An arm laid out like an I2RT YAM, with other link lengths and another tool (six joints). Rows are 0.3 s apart.
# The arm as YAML. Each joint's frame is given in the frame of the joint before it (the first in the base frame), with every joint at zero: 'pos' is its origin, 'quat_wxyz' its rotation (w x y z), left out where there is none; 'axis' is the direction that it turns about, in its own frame. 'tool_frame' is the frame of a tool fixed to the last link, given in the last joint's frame.
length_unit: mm
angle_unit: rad
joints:
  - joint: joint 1
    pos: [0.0, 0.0, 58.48]
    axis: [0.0, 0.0, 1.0]
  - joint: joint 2
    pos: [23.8, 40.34, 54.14]
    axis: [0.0, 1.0, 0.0]
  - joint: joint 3
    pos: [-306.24, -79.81, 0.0]
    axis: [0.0, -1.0, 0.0]
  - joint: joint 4
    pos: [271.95, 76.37, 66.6]
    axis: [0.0, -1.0, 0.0]
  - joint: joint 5
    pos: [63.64, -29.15, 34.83]
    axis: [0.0, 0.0, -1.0]
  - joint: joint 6
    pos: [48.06, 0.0, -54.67]
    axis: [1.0, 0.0, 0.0]
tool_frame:
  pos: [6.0, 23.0, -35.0]
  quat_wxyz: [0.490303, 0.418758, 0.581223, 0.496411]
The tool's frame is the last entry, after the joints.
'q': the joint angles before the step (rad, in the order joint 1, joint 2, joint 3, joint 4, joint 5, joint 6). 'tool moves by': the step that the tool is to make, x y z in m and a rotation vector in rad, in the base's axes. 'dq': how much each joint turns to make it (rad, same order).
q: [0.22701, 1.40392, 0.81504, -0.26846, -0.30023, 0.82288]
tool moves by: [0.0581, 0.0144, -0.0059, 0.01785, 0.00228, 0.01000]
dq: [0.00045, 0.21111, 0.16905, 0.04531, -0.01978, 0.00476]
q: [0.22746, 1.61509, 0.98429, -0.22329, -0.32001, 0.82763]
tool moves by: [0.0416, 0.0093, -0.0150, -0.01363, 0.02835, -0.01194]
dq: [0.00041, 0.15783, 0.12941, -0.00066, 0.01323, 0.00524]
